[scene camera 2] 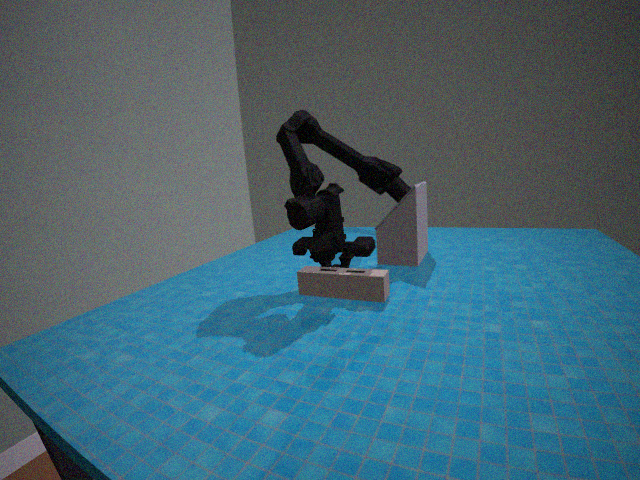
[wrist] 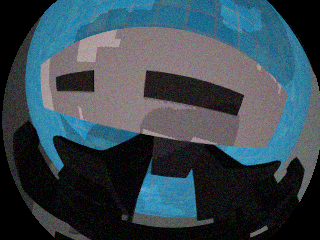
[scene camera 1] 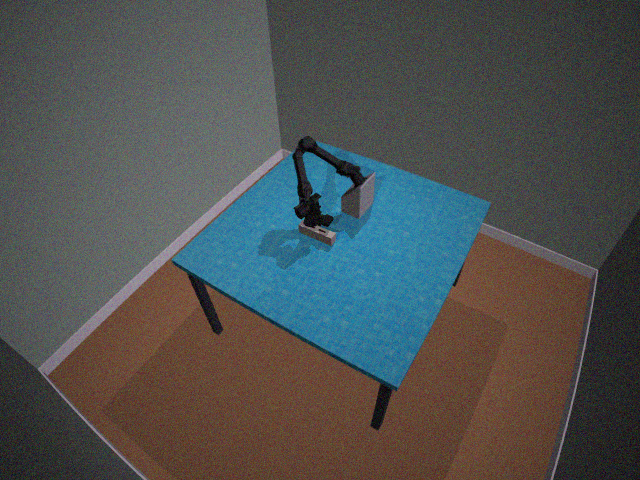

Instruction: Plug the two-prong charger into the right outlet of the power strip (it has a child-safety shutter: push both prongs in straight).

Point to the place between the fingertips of the gripper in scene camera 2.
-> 337, 279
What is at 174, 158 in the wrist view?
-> A black two-prong charger.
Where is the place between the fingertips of the gripper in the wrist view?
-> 174, 133
